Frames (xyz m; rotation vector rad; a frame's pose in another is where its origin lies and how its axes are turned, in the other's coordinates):
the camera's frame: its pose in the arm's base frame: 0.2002 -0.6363 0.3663 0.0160 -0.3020 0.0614
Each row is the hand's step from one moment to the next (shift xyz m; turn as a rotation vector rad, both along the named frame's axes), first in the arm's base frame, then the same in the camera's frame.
Working: the arm's base frame: its pose in the camera's frame: -0.2629 0.6452 -0.3061 -0.0160 0.3020 -0.0614

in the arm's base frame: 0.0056 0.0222 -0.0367 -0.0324 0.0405 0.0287
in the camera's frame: -0.0043 0.0216 -0.0373 -0.0200 0.0426 0.0360
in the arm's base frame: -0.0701 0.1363 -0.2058 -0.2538 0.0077 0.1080
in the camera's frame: -0.1202 0.1391 -0.1791 -0.2092 0.0243 0.1782
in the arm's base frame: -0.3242 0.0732 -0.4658 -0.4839 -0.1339 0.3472
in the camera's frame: -0.4434 0.0904 -0.3503 -0.3655 -0.1010 0.4784
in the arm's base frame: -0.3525 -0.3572 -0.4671 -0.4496 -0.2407 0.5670
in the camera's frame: -0.4957 -0.3374 -0.3324 -0.2736 -0.2083 0.6807
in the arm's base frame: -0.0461 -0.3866 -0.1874 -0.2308 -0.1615 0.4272
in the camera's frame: -0.1222 -0.3842 -0.1556 -0.1021 -0.1439 0.4803
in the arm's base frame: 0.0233 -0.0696 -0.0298 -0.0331 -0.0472 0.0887
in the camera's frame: 0.0093 -0.0711 -0.0336 -0.0079 -0.0444 0.0957
